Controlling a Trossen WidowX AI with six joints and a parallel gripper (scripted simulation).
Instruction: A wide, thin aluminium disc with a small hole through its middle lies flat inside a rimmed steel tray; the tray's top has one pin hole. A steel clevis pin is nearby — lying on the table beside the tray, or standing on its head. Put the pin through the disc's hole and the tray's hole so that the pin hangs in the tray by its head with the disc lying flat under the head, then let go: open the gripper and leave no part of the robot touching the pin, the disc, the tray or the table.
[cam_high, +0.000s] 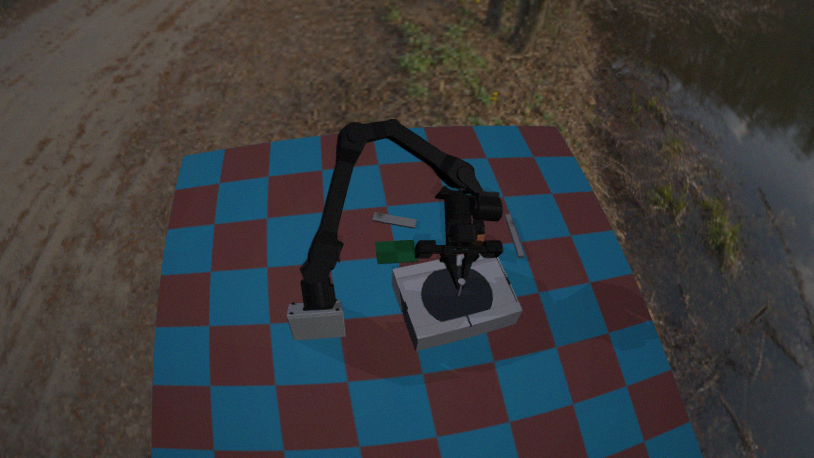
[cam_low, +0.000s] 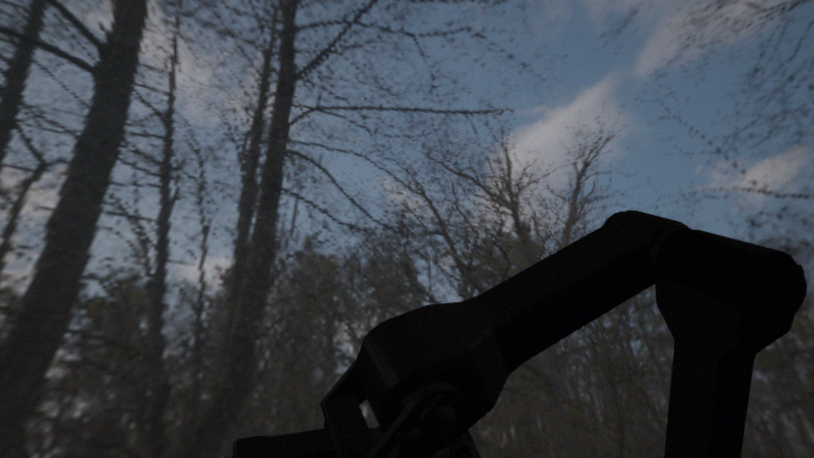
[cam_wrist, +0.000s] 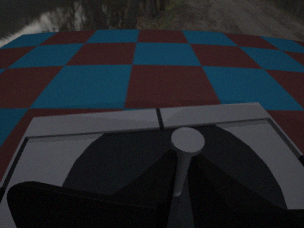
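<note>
Right now the steel clevis pin is 10 mm to the left of my gripper tip and 10 mm below it. Round my gripper tip: steel tray 40 mm below, 10 mm to the left; flat green piece 180 mm to the left, 120 mm behind, 90 mm below; dark round disc 30 mm below, 10 mm to the left.
</note>
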